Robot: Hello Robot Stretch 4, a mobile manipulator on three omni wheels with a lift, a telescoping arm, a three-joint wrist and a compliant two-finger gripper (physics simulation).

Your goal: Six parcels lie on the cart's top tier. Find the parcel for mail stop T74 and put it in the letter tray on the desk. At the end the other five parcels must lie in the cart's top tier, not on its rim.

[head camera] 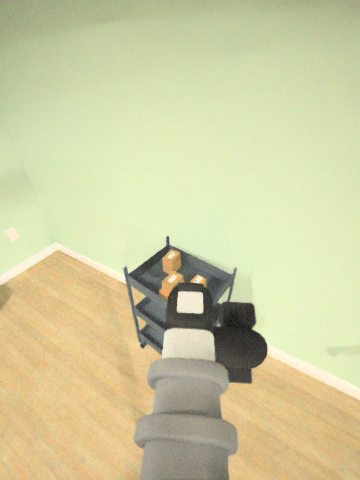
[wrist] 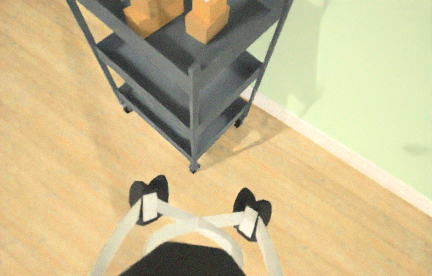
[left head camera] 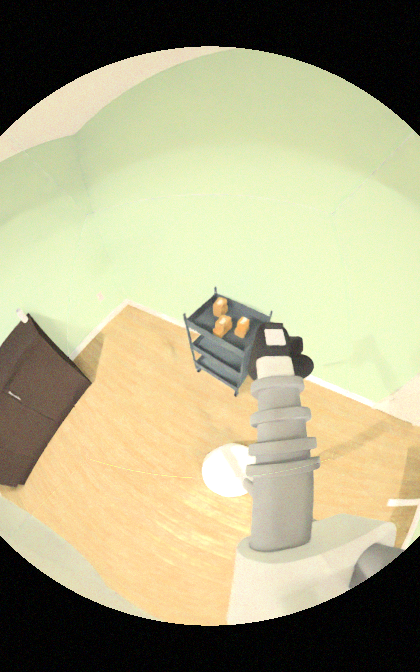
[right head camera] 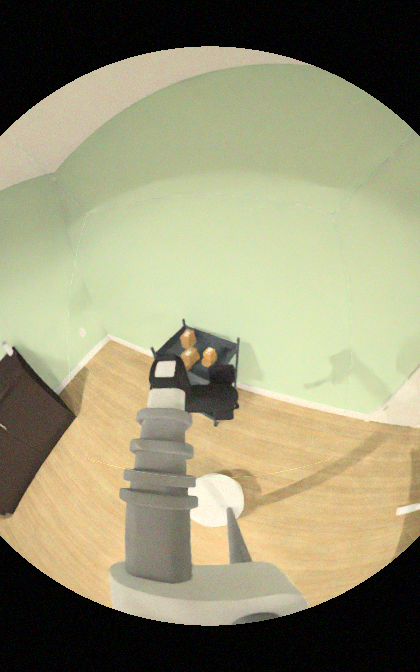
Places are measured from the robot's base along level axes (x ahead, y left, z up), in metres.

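Pixels of known places: gripper, between the fingertips: (wrist: pixel 201 197).
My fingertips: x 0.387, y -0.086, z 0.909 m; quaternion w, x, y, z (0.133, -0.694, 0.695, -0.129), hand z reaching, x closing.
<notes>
Ahead of a thing's pixels: the offset from my fingertips to its top centre.
The grey three-tier cart (head camera: pixel 132 295) (left head camera: pixel 188 332) (right head camera: pixel 238 360) (wrist: pixel 195 110) stands near the green wall. Cardboard parcels lie on its top tier: one parcel @(dx +0.626, dy +0.191, dz -0.173 m) (head camera: pixel 171 261) (left head camera: pixel 220 307) (right head camera: pixel 188 339) at the back left, a group of parcels @(dx +0.453, dy +0.170, dz -0.171 m) (head camera: pixel 172 281) (left head camera: pixel 223 325) (right head camera: pixel 189 358) near the middle, and a stack of parcels @(dx +0.453, dy +0.050, dz -0.223 m) (left head camera: pixel 242 327) (right head camera: pixel 209 356) (wrist: pixel 206 25) to the right. White labels show, but their print is too small to read. My gripper (wrist: pixel 201 197) is open and empty, in front of the cart's near corner in the wrist view. In the head views my wrist hides the fingers. The letter tray does not show.
Dark brown furniture with handles (left head camera: pixel 45 400) (right head camera: pixel 35 425) stands at the left; I cannot tell whether it is the desk. A white round shape (left head camera: pixel 225 472) (right head camera: pixel 217 500) is low down beside my arm. The green wall (head camera: pixel 200 150) (wrist: pixel 370 100) rises behind the cart.
</notes>
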